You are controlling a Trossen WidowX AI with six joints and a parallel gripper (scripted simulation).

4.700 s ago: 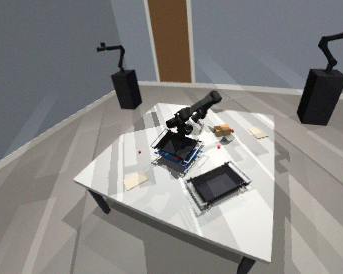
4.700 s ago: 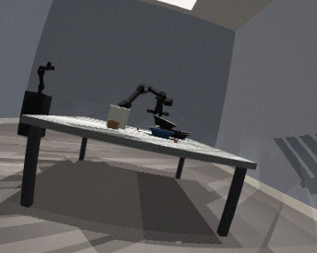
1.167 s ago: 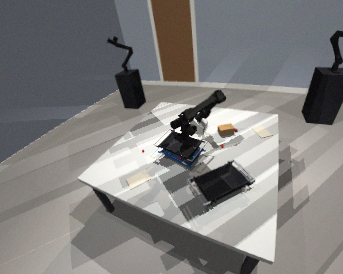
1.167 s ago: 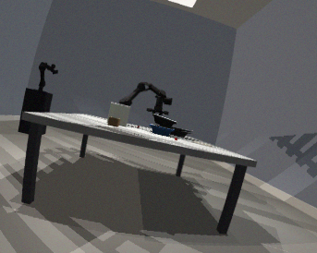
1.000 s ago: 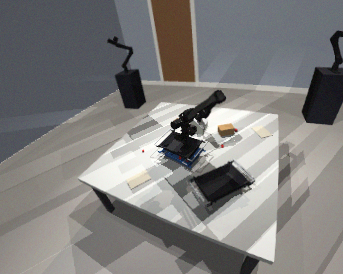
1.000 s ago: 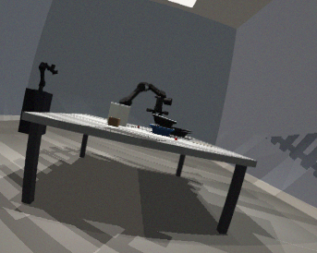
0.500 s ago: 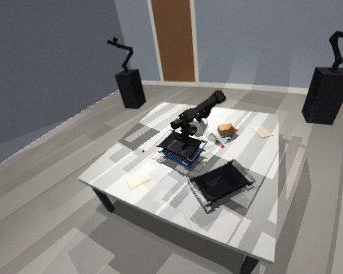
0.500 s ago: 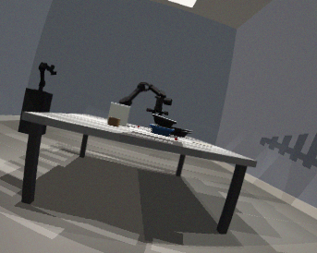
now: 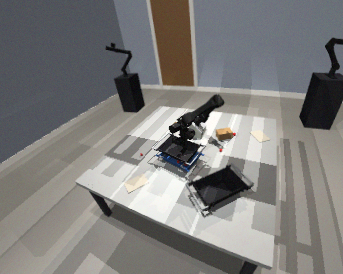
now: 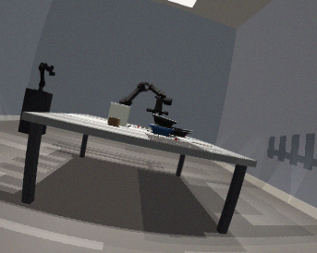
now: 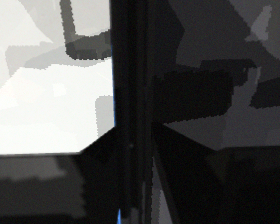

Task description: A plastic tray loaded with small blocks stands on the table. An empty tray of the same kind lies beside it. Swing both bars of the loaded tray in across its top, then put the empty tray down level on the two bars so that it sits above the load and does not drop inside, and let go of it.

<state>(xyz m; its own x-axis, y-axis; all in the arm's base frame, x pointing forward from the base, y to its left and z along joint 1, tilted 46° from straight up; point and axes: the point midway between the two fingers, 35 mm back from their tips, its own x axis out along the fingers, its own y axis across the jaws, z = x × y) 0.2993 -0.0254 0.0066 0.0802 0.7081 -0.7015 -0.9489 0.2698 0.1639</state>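
Now: the dark tray 7 cm ahead of my gripper tip, 2 cm to the right of it and 2 cm above it. The rest, counted from my gripper tip: brown box (30 cm behind, 25 cm to the left, 6 cm below).
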